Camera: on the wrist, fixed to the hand. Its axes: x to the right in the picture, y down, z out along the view.
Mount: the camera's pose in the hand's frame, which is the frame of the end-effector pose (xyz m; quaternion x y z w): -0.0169 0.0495 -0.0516 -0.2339 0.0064 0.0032 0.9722
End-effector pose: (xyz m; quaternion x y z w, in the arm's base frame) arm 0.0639 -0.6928 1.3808 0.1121 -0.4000 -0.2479 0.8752
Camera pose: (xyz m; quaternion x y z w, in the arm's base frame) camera 0.1105 -0.6419 1.3556 -0.0954 -0.3257 -0.3311 0.8805
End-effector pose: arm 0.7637 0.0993 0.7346 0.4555 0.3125 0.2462 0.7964
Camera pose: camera 0.7096 0.1403 0.7626 0.2560 0.2499 0.3179 0.8780
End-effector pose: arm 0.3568 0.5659 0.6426 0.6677 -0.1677 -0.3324 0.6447
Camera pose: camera 0.3888 0.6100 0.6919 0.4999 -0.0833 -0.3560 0.7851
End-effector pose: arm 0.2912 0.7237 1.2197 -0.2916 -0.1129 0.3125 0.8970
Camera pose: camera 0.2734 0.7212 1.1485 -0.4957 -0.1762 0.2784 0.8036
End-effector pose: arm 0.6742 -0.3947 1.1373 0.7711 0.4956 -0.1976 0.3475
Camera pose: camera 0.7095 -0.3808 1.2002 0.6713 0.5278 -0.0701 0.5157
